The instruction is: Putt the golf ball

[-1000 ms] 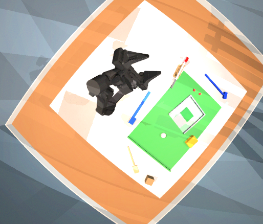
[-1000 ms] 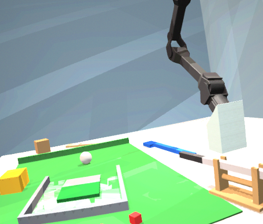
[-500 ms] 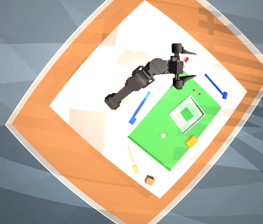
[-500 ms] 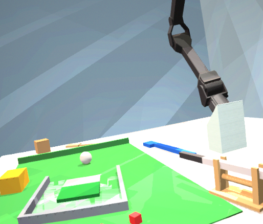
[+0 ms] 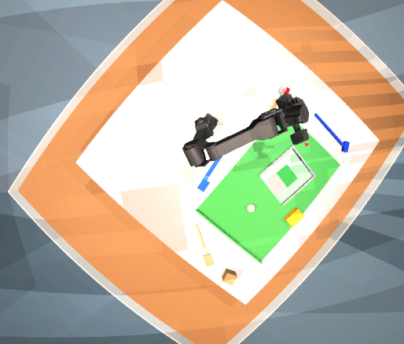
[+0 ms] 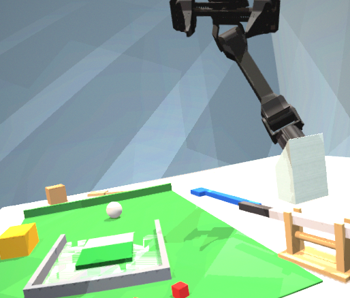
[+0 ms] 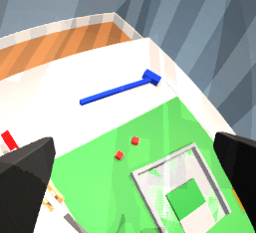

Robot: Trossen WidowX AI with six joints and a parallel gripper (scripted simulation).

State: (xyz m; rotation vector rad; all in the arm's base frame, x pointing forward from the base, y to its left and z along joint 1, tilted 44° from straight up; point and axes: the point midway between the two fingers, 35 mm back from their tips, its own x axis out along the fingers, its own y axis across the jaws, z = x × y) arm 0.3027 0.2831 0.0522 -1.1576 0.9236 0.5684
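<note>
Right now the red putter is 7 cm behind my gripper tip, 8 cm to the left of it and 30 cm below it. Round my gripper tip: blue putter 29 cm ahead, 21 cm to the left, 34 cm below; wooden stand 7 cm behind, 9 cm to the left, 32 cm below; white golf ball 14 cm ahead, 41 cm to the right, 33 cm below.
</note>
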